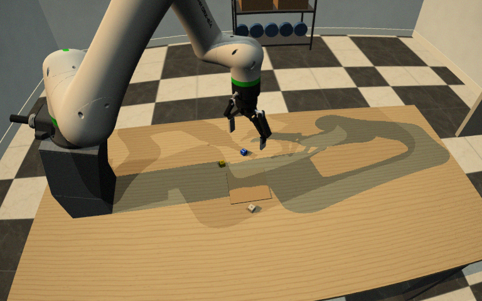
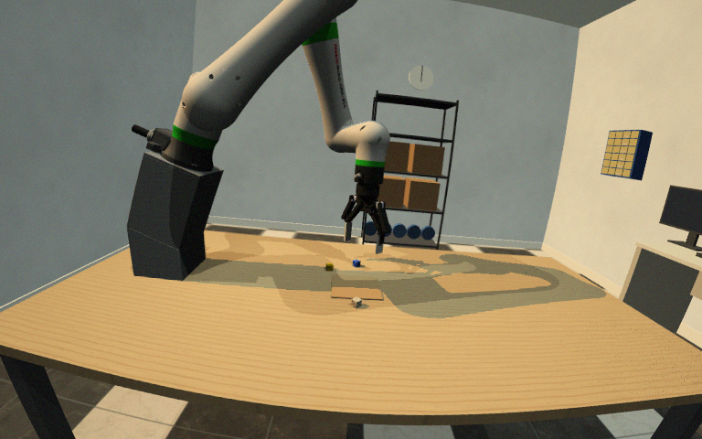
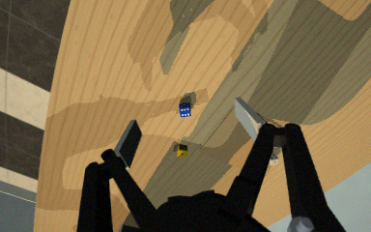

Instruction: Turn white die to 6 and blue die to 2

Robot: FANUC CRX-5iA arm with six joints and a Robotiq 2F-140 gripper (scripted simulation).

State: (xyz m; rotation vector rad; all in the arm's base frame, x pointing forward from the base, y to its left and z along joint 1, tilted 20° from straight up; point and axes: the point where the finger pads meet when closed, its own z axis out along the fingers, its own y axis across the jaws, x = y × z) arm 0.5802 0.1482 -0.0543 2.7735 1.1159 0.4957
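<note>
Right now the white die is 2 cm behind my hand, 27 cm to the right of it and 7 cm below it. Also, from my hand: blue die 1 cm behind, 1 cm to the right, 7 cm below; tan mat 2 cm behind, 16 cm to the right, 8 cm below; yellow die 10 cm behind, 6 cm to the right, 7 cm below.
</note>
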